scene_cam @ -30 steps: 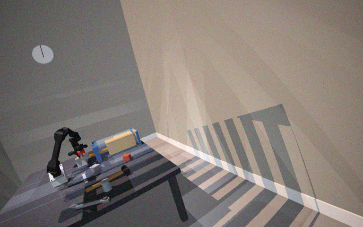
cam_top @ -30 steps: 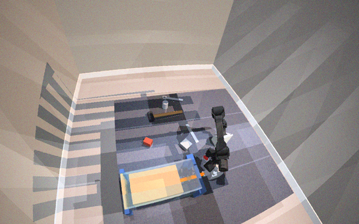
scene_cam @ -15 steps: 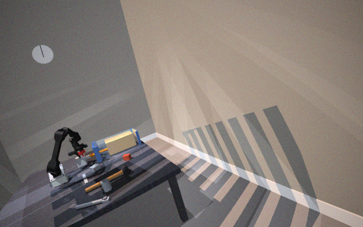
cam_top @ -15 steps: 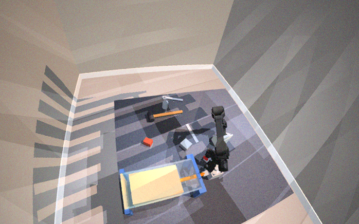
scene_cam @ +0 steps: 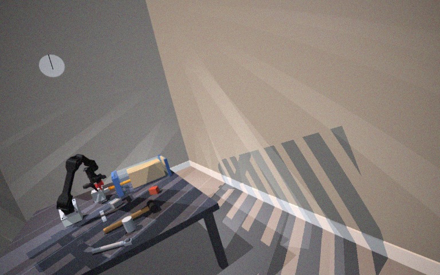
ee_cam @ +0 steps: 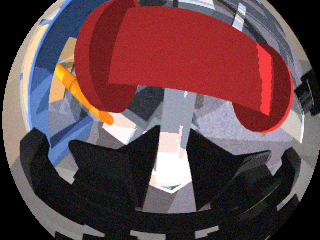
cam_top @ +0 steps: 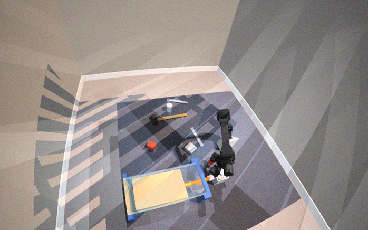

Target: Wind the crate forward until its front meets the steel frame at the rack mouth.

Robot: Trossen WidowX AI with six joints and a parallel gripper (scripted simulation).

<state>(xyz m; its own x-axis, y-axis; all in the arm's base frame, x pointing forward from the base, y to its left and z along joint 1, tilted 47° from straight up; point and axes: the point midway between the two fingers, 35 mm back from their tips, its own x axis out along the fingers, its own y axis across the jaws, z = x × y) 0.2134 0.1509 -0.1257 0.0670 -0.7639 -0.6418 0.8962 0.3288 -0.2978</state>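
Now: gripper tip 20 mm below the winch handle, 10 mm to the left of it and 10 mm short of it. From my gripper tip the other things lie so: red knob (50 mm to the right, 50 mm above, 20 mm ahead); blue frame (140 mm ahead, 30 mm to the left, 20 mm above); winch (60 mm below, 40 mm to the left, 40 mm behind).
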